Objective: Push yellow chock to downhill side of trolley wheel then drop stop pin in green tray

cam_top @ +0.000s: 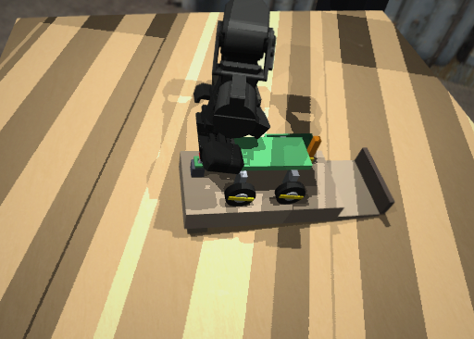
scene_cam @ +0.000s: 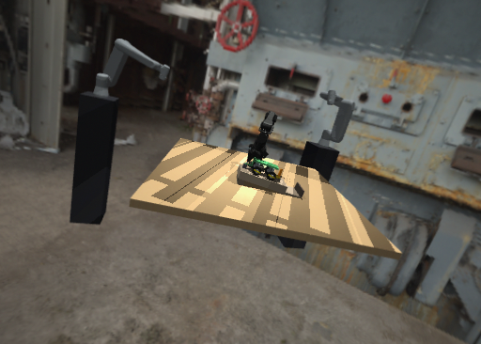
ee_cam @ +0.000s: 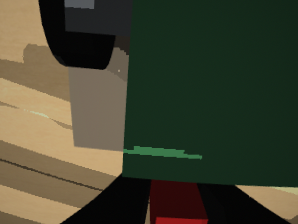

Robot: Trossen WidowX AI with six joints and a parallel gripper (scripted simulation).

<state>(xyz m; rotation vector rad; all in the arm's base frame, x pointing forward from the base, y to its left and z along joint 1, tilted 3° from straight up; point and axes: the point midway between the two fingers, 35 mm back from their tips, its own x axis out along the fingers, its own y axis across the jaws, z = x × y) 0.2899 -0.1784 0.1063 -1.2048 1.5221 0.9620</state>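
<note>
Right now the yellow chock is 21 cm to the left of my gripper tip, 5 cm below it and 1 cm ahead of it. Also, from my gripper tip: ramp (11 cm to the left, 8 cm below, 4 cm ahead); then green-decked trolley (10 cm to the left, 4 cm ahead, 2 cm below); then red-headed stop pin (right at my gripper tip).
</note>
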